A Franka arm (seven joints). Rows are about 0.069 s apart.
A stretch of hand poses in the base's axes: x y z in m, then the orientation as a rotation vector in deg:
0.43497, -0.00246, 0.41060, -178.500, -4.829, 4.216
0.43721, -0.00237, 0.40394, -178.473, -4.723, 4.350
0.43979, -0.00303, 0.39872, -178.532, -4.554, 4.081
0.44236, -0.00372, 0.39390, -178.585, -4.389, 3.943
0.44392, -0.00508, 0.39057, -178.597, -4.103, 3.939
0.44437, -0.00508, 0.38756, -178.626, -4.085, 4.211
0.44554, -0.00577, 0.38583, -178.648, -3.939, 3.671
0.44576, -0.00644, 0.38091, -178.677, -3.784, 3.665
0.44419, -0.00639, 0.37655, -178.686, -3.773, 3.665
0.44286, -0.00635, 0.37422, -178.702, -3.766, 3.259
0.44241, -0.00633, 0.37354, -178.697, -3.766, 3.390
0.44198, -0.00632, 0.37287, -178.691, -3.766, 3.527
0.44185, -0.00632, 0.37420, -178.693, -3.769, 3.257
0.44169, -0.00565, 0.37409, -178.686, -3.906, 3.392
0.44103, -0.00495, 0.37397, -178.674, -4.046, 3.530
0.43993, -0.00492, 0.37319, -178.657, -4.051, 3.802
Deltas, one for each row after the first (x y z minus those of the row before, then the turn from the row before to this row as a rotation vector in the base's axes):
0.00224, 0.00009, -0.00666, 0.023, 0.088, -0.067
0.00258, -0.00066, -0.00522, -0.046, -0.173, -0.110
0.00257, -0.00069, -0.00482, -0.046, -0.089, -0.107
0.00156, -0.00136, -0.00333, -0.009, -0.001, -0.183
0.00045, 0.00000, -0.00301, -0.039, 0.173, -0.009
0.00117, -0.00069, -0.00173, -0.001, -0.345, -0.098
0.00022, -0.00067, -0.00492, -0.027, -0.004, -0.099
-0.00157, 0.00005, -0.00436, -0.009, 0.000, -0.007
-0.00133, 0.00004, -0.00233, -0.003, -0.260, -0.007
-0.00045, 0.00002, -0.00068, 0.001, 0.084, 0.001
-0.00043, 0.00001, -0.00067, 0.002, 0.088, 0.001
-0.00013, 0.00000, 0.00133, 0.007, -0.173, 0.000
-0.00016, 0.00067, -0.00011, 0.001, 0.086, 0.089
-0.00066, 0.00070, -0.00012, 0.006, 0.088, 0.091
-0.00110, 0.00003, -0.00078, 0.007, 0.175, 0.005

